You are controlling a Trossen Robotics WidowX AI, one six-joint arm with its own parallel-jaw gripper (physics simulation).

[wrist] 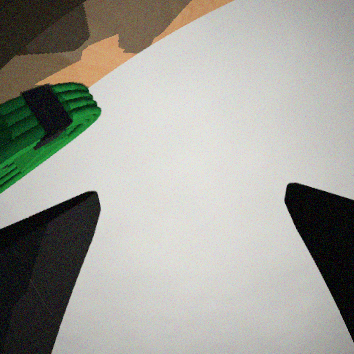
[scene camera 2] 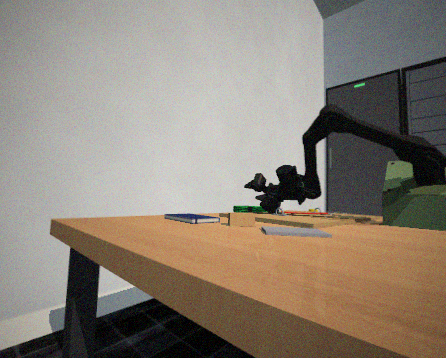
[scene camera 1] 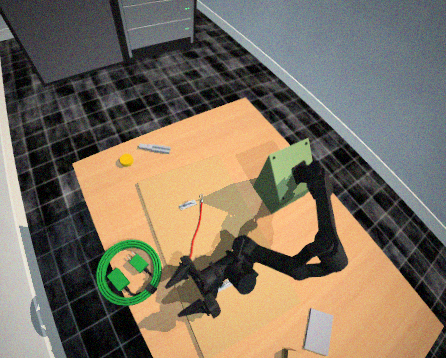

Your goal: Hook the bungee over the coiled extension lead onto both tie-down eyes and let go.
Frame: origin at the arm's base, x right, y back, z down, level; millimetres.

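Where they show: gripper, fingertip midpoint: [wrist: 193, 196] [scene camera 2: 250, 192] [scene camera 1: 171, 301]; arm's base at its link origin: [scene camera 2: 429, 178] [scene camera 1: 300, 172].
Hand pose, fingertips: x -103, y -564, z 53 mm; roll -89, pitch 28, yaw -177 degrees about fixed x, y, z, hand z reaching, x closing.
Things, the pixels of their top centre, and the offset from my fingertips. Level surfaces: height alone.
- red bungee at its top centre: [scene camera 2: 304, 212] dx +154, dy +173, dz +75 mm
- tan board at its surface level: dz +81 mm
- metal tie-down eye at its top centre: [scene camera 1: 187, 201] dx +249, dy +198, dz +54 mm
- second metal eye at its top centre: [scene camera 1: 225, 284] dx -47, dy +156, dz +54 mm
- coiled green extension lead at its top centre: [wrist: 20, 171] [scene camera 1: 128, 271] [scene camera 2: 253, 206] dx +147, dy -72, dz +63 mm
- yellow disc at its top centre: [scene camera 1: 126, 158] dx +542, dy +86, dz +74 mm
- grey tool at its top centre: [scene camera 1: 154, 147] dx +544, dy +208, dz +81 mm
- grey slab at its top centre: [scene camera 2: 293, 229] [scene camera 1: 319, 331] dx -338, dy +324, dz +87 mm
- wooden block at its top centre: [scene camera 2: 241, 213] dx -335, dy +193, dz +63 mm
- blue book at its top centre: [scene camera 2: 191, 215] dx -358, dy +39, dz +81 mm
The red bungee [scene camera 1: 199, 225] [scene camera 2: 305, 213] lies on the tan board [scene camera 1: 250, 320]; its upper end is beside one metal tie-down eye [scene camera 1: 188, 204], and its lower end is hidden by the arm. A second metal eye [scene camera 1: 225, 285] shows partly from under the arm. The coiled green extension lead [scene camera 1: 102, 275] [scene camera 2: 245, 208] [wrist: 82, 112] lies flat beside the board at the table edge, its two green blocks inside the ring. My gripper [scene camera 1: 173, 300] [scene camera 2: 251, 192] [wrist: 193, 196] is open and empty, raised above the table near the coil, with its fingers spread apart.
A yellow disc [scene camera 1: 126, 160] and a grey tool [scene camera 1: 154, 148] lie at the far edge. A green bracket [scene camera 1: 280, 175] [scene camera 2: 415, 207] stands by the arm's base. A grey slab [scene camera 1: 318, 331] [scene camera 2: 296, 232], a wooden block [scene camera 2: 242, 219] and a blue book [scene camera 2: 192, 218] are on the table.
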